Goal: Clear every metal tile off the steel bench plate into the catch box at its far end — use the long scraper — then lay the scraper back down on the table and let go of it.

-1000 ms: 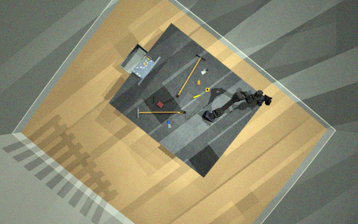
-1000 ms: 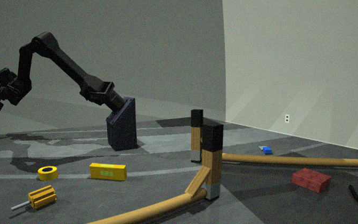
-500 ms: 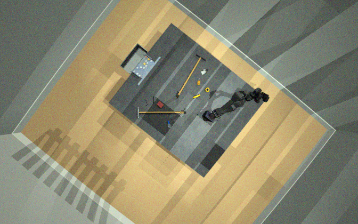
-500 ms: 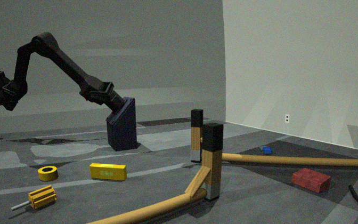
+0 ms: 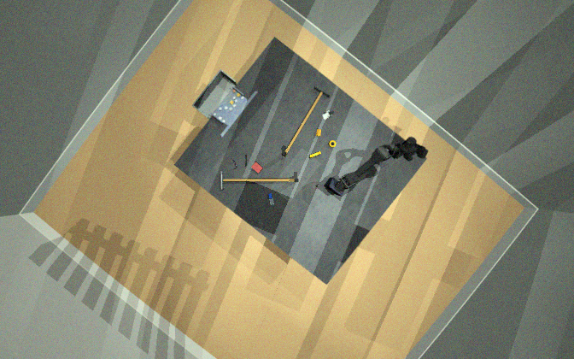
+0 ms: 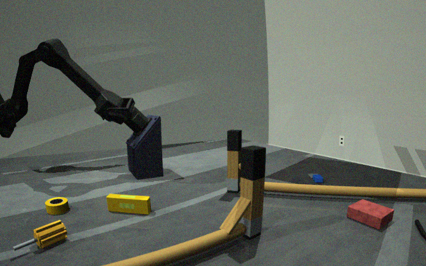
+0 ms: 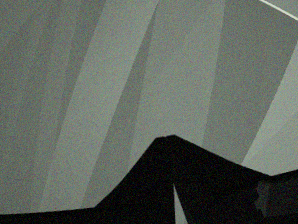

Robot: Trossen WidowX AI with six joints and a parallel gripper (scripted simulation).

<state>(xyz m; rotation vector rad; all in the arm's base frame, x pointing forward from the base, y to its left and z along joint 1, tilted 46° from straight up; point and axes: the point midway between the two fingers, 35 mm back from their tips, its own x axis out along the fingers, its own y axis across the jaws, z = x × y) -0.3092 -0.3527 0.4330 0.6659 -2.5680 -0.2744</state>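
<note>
Now: gripper tip 82 cm short of the scraper, 31 cm to the right of it and 10 cm above it. From my gripper tip the other things lie so: yellow-handled screwdriver: 69 cm ahead, 29 cm to the left, 15 cm below; then yellow tape ring: 54 cm ahead, 30 cm to the left, 15 cm below; then yellow level: 61 cm ahead, 45 cm to the left, 14 cm below.
</note>
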